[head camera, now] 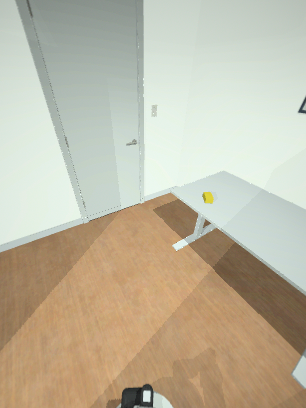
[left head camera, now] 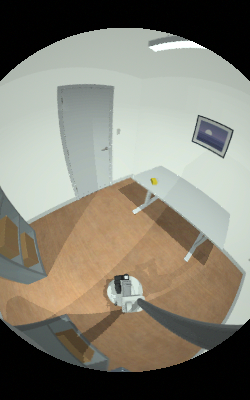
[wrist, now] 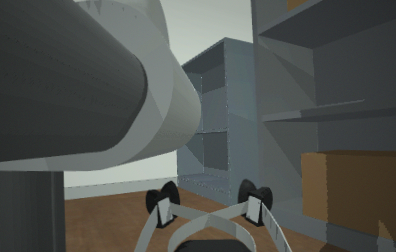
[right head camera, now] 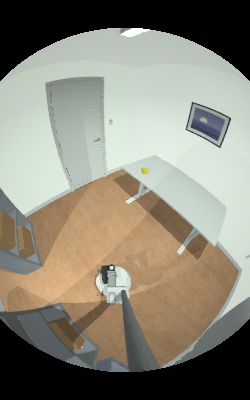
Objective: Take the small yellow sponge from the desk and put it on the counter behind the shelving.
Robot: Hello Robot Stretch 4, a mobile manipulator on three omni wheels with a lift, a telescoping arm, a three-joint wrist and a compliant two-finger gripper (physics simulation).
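Frame: origin at the robot's base, x ahead, y right, z down, level; metres.
Seen in the pictures: gripper, fingertip midpoint: (left head camera: 120, 305) (wrist: 208, 194).
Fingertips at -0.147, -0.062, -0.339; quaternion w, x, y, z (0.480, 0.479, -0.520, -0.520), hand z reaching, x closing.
Observation:
Pixels of each thing's top centre, then the offset from my fingertips to it, as dx, dy, dz. "pt": a spot on its surface instead. Level surfaces: height alone.
- small yellow sponge, middle of its top: (head camera: 208, 195) (right head camera: 144, 169) (left head camera: 153, 179) +1.414, +0.493, -0.399
- white desk, its level: dz -0.354
- shelf unit, surface spot: (left head camera: 37, 250) pt +0.575, -1.335, +0.337
The small yellow sponge (head camera: 208, 197) (left head camera: 154, 181) (right head camera: 145, 170) lies on the white desk (head camera: 260, 215) (left head camera: 195, 200) (right head camera: 185, 195), near the desk's far left end by the wall. My gripper (wrist: 208, 194) is open in the wrist view, its two dark fingertips well apart with no object between them. It is by my own body, away from the desk and the sponge. The counter behind the shelving cannot be made out in these views.
Grey shelving with brown boxes (left head camera: 65, 325) (right head camera: 55, 315) (wrist: 287, 117) stands close by. Another shelf unit (left head camera: 37, 250) (right head camera: 35, 245) stands at the left. A grey door (head camera: 100, 110) (left head camera: 87, 135) (right head camera: 77, 125) is in the far wall. The desk's legs (head camera: 200, 225) reach the floor.

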